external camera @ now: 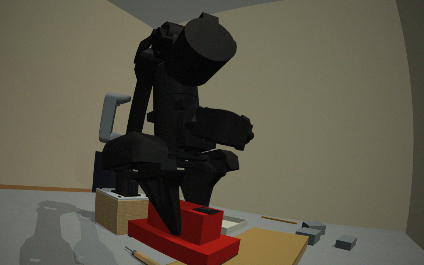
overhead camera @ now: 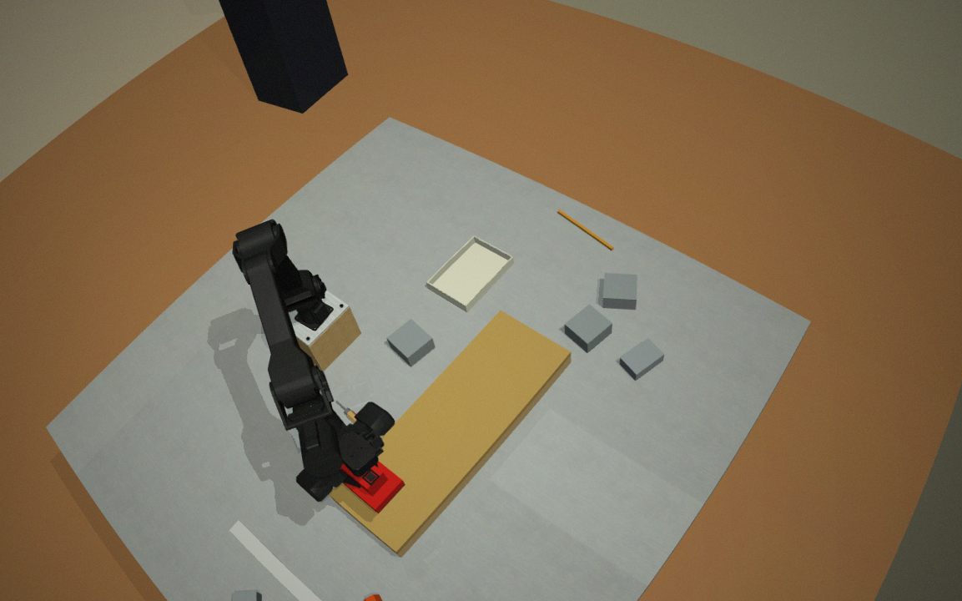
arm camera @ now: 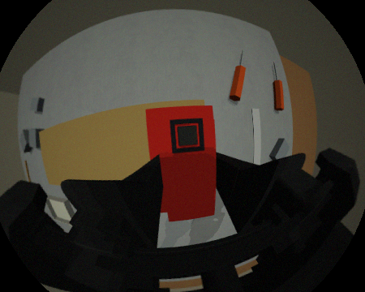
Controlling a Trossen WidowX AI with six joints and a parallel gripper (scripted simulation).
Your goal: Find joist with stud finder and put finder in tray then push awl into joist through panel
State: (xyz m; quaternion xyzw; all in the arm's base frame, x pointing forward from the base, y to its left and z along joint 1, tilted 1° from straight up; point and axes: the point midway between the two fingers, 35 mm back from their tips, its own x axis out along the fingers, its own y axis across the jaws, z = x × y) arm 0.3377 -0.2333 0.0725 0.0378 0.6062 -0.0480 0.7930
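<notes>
My gripper tip is now 540 mm to the right of the tray, 160 mm past it and 130 mm above it. The rest, counted from my gripper tip: square indicator: 30 mm above, 20 mm ahead; red stud finder: 20 mm above, 10 mm ahead; awl: 180 mm behind, 140 mm below, 120 mm to the left.
</notes>
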